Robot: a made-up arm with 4 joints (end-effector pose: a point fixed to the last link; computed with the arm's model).
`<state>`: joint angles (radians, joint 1 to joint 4).
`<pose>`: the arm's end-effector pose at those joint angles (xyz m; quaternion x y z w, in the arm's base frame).
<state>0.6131 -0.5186 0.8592 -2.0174</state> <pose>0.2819 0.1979 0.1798 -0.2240 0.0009 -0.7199 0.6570</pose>
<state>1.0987 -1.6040 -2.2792 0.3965</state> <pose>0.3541 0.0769 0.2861 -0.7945 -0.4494 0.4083 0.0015</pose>
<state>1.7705 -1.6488 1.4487 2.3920</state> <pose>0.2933 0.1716 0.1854 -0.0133 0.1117 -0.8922 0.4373</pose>
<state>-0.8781 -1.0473 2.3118 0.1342</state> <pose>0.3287 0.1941 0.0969 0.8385 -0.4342 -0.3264 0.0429</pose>
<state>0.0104 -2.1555 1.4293 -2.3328</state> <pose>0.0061 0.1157 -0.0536 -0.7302 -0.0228 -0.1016 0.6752</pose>
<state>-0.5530 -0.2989 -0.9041 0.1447</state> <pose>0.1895 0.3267 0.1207 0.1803 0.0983 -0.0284 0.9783</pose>
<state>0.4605 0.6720 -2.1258 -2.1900</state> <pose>0.0453 -0.0972 0.5810 0.6131 0.7054 -0.1183 0.3353</pose>
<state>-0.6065 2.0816 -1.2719 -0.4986</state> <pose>-0.1252 0.2122 -0.1205 0.2857 -0.4530 0.5570 0.6348</pose>
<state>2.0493 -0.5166 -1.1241 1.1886</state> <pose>0.2709 -0.1889 0.2017 -0.9289 0.3519 -0.0858 0.0766</pose>
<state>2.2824 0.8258 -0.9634 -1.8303</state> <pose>0.0100 -0.5314 0.0567 -0.8091 -0.5317 0.1121 0.2240</pose>
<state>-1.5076 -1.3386 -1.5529 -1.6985</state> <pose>0.5236 0.0406 -0.1914 -0.0071 0.0299 -0.9981 0.0525</pose>
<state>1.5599 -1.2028 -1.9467 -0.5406</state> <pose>0.4301 -0.1670 0.2660 -0.6332 -0.7516 0.0648 0.1733</pose>
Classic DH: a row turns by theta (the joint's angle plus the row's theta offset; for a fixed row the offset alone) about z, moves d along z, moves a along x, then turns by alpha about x. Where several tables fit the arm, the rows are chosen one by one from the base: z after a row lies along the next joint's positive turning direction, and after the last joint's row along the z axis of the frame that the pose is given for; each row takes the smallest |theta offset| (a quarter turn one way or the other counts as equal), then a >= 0, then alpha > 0; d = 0 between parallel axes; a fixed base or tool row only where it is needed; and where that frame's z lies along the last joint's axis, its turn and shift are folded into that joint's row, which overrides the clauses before.
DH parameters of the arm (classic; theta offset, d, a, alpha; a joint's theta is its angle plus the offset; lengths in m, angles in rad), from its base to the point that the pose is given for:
base (fixed): 1.5708 0.06 0 1.5708
joint 1: 1.5708 0.12 0.08 -1.5708
joint 2: 0 -0.17 0.19 -1.5708
joint 3: 1.5708 -0.15 0.06 1.5708
joint 4: -1.4181 0 -0.1315 0
tool (fixed): -0.1526 -0.08 0 0

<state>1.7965 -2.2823 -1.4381 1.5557</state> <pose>0.0934 0.0622 0.3205 -0.9242 -0.3453 -0.1018 0.1275</pose>
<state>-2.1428 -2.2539 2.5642 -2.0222</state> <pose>0.1216 -0.1226 0.1737 0.9100 -0.2109 -0.3569 0.0007</pose>
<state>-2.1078 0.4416 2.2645 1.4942</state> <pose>0.1382 0.2785 -0.2850 0.7329 -0.3812 0.3953 0.4016</pose>
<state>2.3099 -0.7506 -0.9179 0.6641</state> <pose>0.2409 -0.2326 0.1345 -0.9705 0.0371 -0.2091 0.1145</pose>
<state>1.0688 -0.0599 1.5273 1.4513</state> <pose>0.2895 -0.2458 0.2941 -0.1646 0.1568 0.6676 0.7090</pose>
